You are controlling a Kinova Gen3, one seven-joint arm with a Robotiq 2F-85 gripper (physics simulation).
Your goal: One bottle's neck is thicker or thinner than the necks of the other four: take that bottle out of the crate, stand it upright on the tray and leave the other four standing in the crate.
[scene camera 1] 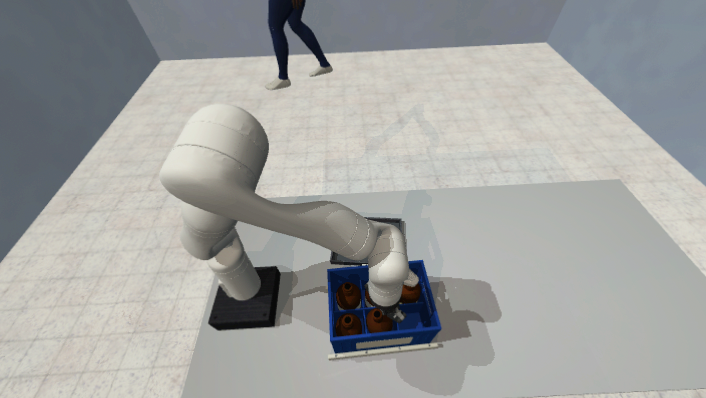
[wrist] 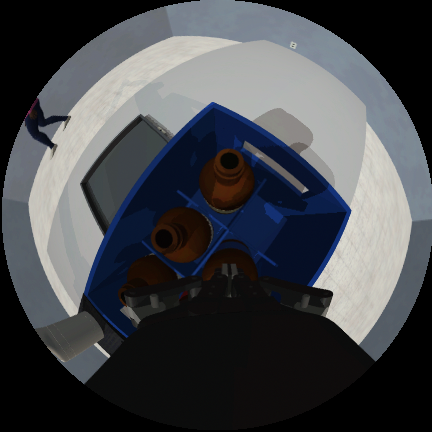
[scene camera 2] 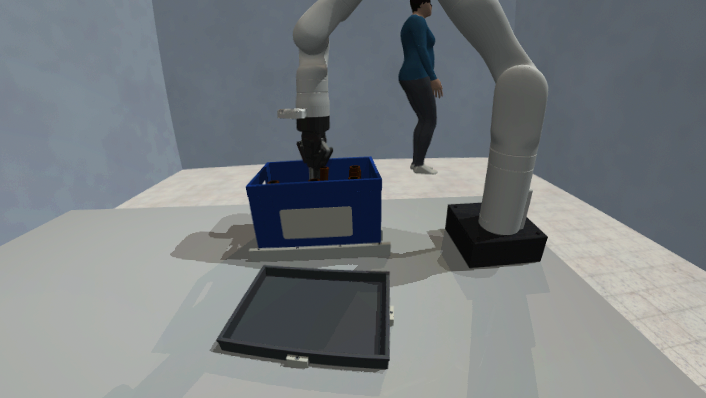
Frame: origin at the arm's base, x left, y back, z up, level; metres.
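Where they show: gripper, fingertip midpoint: (scene camera 1: 384, 311) (wrist: 228, 271); arm's base at its link origin: (scene camera 1: 245, 286) (wrist: 92, 324) (scene camera 2: 498, 223).
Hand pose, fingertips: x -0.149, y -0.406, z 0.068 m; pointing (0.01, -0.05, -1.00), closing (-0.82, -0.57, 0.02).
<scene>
Each offset is from my fingertips to the top centre of the thing.
A blue crate @[dx +0.025, dy +0.007, dz +0.041 m] (scene camera 1: 345, 345) (scene camera 2: 315, 195) (wrist: 320, 235) holds five upright brown bottles. In scene camera 1, the back row has a left bottle @[dx +0.069, dy +0.091, dz +0.029 m] (scene camera 1: 348, 299), a mostly hidden middle one and a right one @[dx +0.063, dy -0.086, dz +0.029 m] (scene camera 1: 411, 294) (wrist: 227, 187); the front row has a left bottle @[dx -0.019, dy +0.099, dz +0.029 m] (scene camera 1: 348, 327) and a middle one @[dx -0.015, dy +0.013, dz +0.034 m] (scene camera 1: 378, 324) (wrist: 220, 262). The front right compartment is empty. My gripper (scene camera 1: 398, 315) (scene camera 2: 314, 173) (wrist: 228, 271) is shut with nothing between its fingertips, low at the crate's opening, close beside the front middle bottle, whose neck it hides in the wrist view. The dark tray @[dx +0.293, dy +0.000, dz -0.108 m] (scene camera 1: 404, 229) (scene camera 2: 340, 358) (wrist: 94, 205) is empty.
Blue dividers and high walls surround the bottles. A pale strip (scene camera 1: 385, 351) (scene camera 2: 320, 251) lies along the crate's base. The black robot base (scene camera 1: 240, 320) (scene camera 2: 505, 255) stands beside the crate. A person (scene camera 1: 280, 45) (scene camera 2: 417, 50) (wrist: 37, 125) stands on the floor beyond.
</scene>
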